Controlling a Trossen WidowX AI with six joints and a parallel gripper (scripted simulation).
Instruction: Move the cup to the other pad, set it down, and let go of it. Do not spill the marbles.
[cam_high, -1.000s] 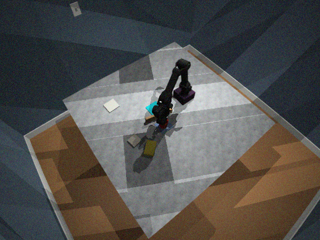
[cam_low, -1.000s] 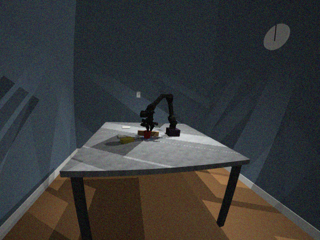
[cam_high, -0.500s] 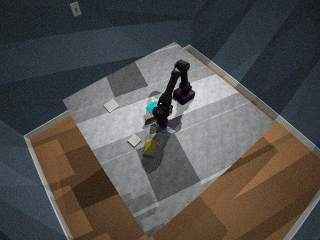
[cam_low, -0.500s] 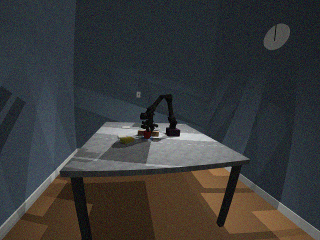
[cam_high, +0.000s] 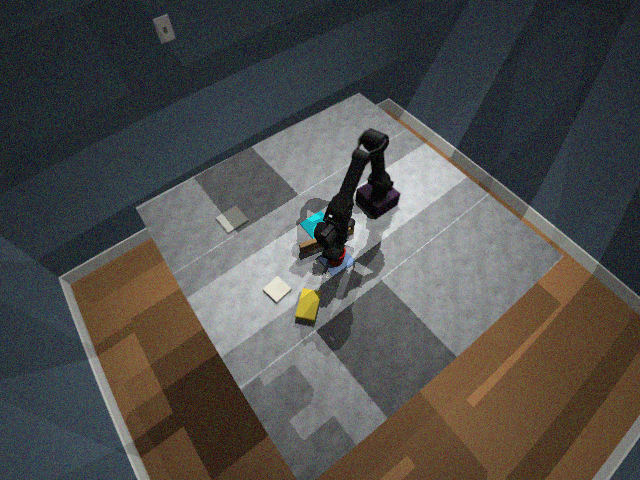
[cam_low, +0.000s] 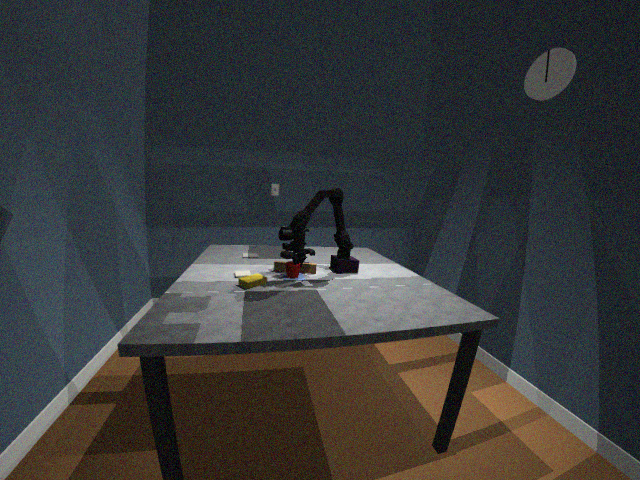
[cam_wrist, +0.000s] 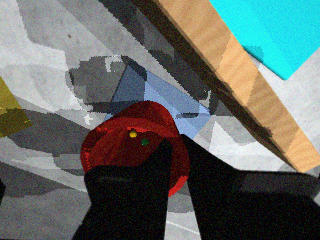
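The light blue pad is 2 cm ahead of my gripper tip, 2 cm to the left of it and 4 cm below it. From my gripper tip the other things lie so: wooden bar: 7 cm to the right, 2 cm below; red cup: 3 cm ahead, 1 cm to the left; yellow block: 22 cm ahead, 11 cm to the left, 2 cm below.
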